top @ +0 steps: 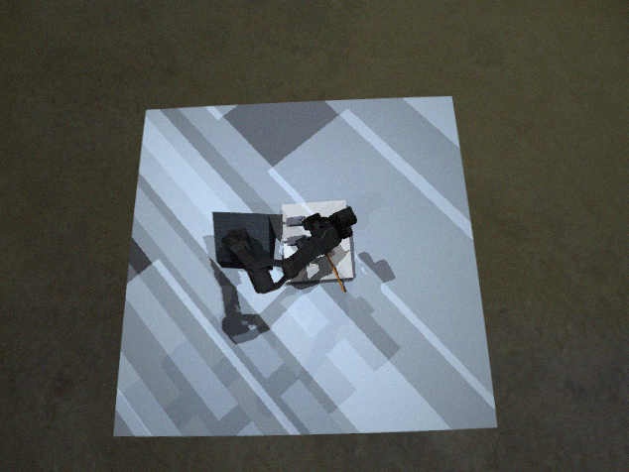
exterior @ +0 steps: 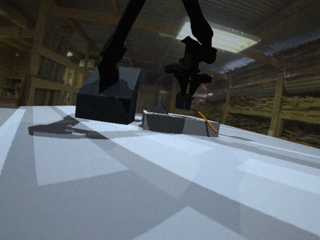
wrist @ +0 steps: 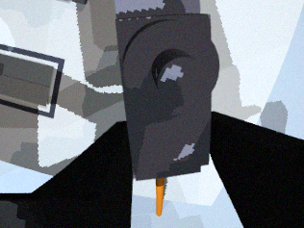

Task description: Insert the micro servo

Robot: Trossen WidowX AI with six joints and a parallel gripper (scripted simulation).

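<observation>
Right now the white deck is 20 mm ahead of my gripper tip, 50 mm to the left of it and 100 mm below it.
</observation>
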